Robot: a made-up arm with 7 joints. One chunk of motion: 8 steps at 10 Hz.
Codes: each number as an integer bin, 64 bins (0 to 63) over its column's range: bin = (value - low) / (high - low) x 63, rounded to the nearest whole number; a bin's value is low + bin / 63 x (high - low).
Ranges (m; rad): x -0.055..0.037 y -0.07..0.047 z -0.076..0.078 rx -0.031..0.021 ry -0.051..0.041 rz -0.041..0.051
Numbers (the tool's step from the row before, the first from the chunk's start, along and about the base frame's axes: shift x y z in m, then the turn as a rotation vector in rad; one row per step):
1: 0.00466 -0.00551 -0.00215 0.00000 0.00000 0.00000
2: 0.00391 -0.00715 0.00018 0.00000 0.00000 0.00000
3: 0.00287 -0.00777 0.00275 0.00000 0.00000 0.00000
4: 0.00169 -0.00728 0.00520 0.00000 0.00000 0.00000
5: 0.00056 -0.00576 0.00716 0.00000 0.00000 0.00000
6: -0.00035 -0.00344 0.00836 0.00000 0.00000 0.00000
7: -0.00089 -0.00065 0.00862 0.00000 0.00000 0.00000
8: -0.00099 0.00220 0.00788 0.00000 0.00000 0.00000
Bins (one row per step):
1: 41 35 30 38 35 28
2: 40 34 31 38 35 28
3: 40 34 32 38 35 28
4: 39 34 33 38 35 28
5: 38 35 34 38 35 28
6: 37 36 35 38 35 28
7: 37 37 35 38 35 28
8: 37 39 34 38 35 28

